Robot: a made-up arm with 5 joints. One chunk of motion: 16 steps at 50 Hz.
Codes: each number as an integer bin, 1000 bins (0 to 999) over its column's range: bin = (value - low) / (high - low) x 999, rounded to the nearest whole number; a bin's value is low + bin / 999 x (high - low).
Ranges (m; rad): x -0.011..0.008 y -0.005..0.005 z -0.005..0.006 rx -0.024..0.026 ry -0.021..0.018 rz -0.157..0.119
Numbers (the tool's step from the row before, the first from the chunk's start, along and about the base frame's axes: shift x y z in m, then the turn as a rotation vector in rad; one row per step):
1: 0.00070 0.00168 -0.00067 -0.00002 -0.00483 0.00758
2: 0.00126 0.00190 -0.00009 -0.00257 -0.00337 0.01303
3: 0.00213 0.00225 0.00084 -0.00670 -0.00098 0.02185
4: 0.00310 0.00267 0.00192 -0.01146 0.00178 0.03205
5: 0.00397 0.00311 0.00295 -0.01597 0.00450 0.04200
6: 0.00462 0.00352 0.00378 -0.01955 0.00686 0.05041
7: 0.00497 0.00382 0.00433 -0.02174 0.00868 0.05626
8: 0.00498 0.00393 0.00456 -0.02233 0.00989 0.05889
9: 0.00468 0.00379 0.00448 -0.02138 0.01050 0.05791
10: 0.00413 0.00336 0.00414 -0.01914 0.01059 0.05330
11: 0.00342 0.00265 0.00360 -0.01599 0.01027 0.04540
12: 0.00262 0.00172 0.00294 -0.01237 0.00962 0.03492
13: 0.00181 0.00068 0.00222 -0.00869 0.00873 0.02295
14: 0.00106 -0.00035 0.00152 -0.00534 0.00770 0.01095
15: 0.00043 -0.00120 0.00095 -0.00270 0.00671 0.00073
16: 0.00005 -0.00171 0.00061 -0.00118 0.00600 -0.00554
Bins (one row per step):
1: 615 667 393 479 414 596
2: 645 689 446 428 452 615
3: 690 724 530 346 513 647
4: 741 766 628 251 584 684
5: 787 810 722 160 653 720
6: 821 851 797 89 714 751
7: 840 881 847 45 760 772
8: 840 892 868 33 791 781
9: 824 878 861 52 807 778
10: 796 835 830 97 809 761
11: 758 764 781 160 801 733
12: 716 671 721 232 784 695
13: 674 567 656 306 762 651
14: 634 465 592 373 735 608
15: 601 380 540 426 710 571
16: 581 329 509 456 692 548

